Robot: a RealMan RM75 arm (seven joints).
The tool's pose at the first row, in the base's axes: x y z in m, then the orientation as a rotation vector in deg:
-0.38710, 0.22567, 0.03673, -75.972, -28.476, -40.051
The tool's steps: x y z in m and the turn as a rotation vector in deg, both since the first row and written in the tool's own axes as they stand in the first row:
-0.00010, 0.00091, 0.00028, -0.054, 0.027, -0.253
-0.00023, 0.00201, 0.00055, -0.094, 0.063, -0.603
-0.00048, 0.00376, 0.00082, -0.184, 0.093, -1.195
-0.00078, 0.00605, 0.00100, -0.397, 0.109, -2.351
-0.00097, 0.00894, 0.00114, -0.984, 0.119, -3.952
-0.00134, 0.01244, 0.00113, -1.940, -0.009, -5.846
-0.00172, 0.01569, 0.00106, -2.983, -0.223, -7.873
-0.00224, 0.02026, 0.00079, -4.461, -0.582, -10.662
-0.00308, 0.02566, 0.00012, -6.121, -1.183, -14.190
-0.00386, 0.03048, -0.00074, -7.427, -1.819, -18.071
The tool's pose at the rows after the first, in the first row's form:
-0.38651, 0.22605, 0.03608, -75.969, -28.614, -40.295
-0.38580, 0.22643, 0.03527, -75.932, -28.816, -40.620
-0.38472, 0.22690, 0.03393, -75.903, -29.176, -41.157
-0.38330, 0.22734, 0.03215, -75.893, -29.902, -42.192
-0.38137, 0.22778, 0.03003, -76.148, -30.834, -43.717
-0.37915, 0.22815, 0.02732, -76.740, -31.975, -45.524
-0.37712, 0.22845, 0.02478, -77.408, -33.256, -47.421
-0.37426, 0.22869, 0.02117, -78.370, -35.064, -50.013
-0.37106, 0.22868, 0.01669, -79.406, -37.545, -53.138
-0.36824, 0.22841, 0.01262, -79.984, -40.419, -56.420

